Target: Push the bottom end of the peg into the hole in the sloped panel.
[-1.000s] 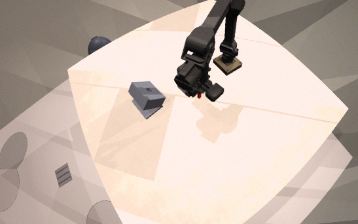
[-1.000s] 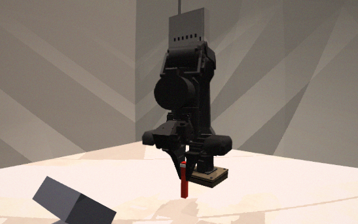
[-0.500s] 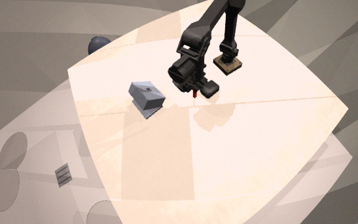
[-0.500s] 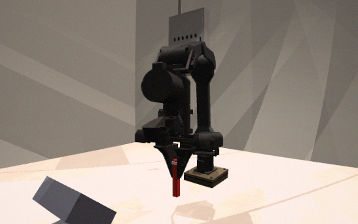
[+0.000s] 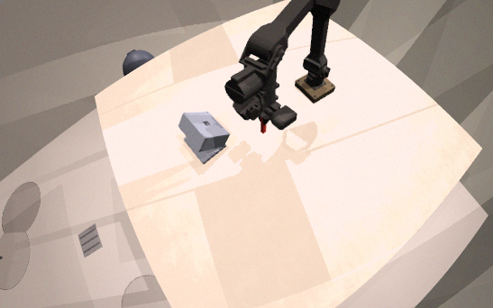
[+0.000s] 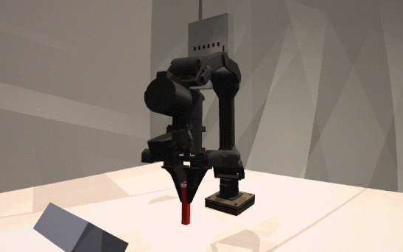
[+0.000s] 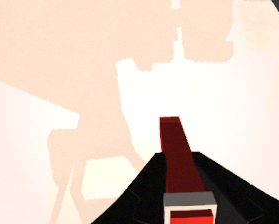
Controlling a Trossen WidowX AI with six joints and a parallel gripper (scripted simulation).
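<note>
Right now my gripper tip is 15 cm short of the grey sloped panel, 12 cm to the left of it and 6 cm above it. Also, from my gripper tip: red square peg: 2 cm above.
</note>
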